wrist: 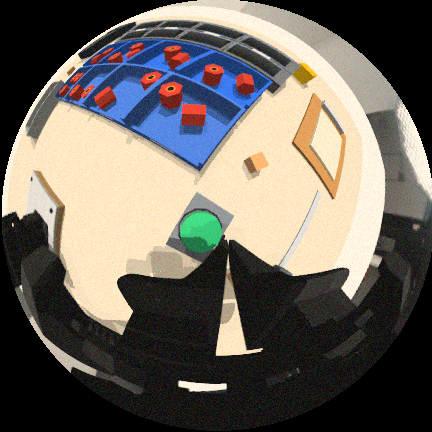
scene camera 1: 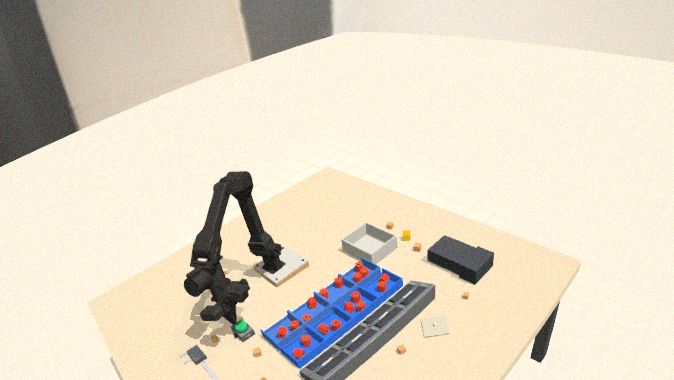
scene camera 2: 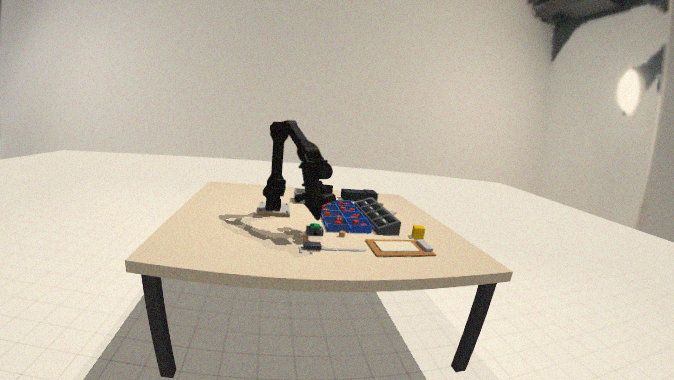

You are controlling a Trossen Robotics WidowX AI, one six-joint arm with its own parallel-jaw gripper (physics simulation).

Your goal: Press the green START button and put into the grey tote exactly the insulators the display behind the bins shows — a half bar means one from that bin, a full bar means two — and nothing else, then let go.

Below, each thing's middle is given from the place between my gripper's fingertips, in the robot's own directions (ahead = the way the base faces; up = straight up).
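Black box (scene camera 1: 470, 263), 38 cm ahead of my hand, 64 cm to the left, 3 cm below. Grey tote (scene camera 1: 368, 241), 56 cm left of my hand, 6 cm ahead, 3 cm below. My gripper: 3 cm above the long dark display (scene camera 1: 373, 345), 24 cm to the right of it, 32 cm short of it.
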